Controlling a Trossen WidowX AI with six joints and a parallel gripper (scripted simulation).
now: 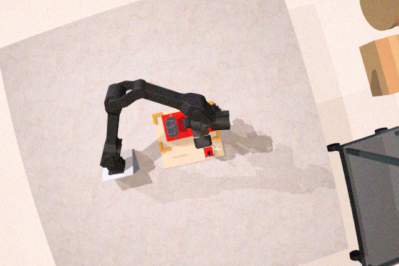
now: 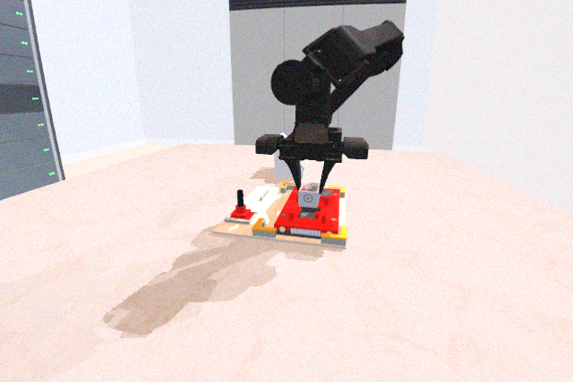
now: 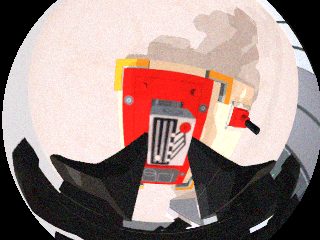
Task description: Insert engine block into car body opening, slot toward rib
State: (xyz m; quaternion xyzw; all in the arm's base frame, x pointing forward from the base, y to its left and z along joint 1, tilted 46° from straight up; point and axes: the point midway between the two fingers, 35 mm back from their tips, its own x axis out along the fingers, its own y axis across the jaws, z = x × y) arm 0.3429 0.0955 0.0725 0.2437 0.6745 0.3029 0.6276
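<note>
Now: gripper tip 10 mm above the grey engine block.
</note>
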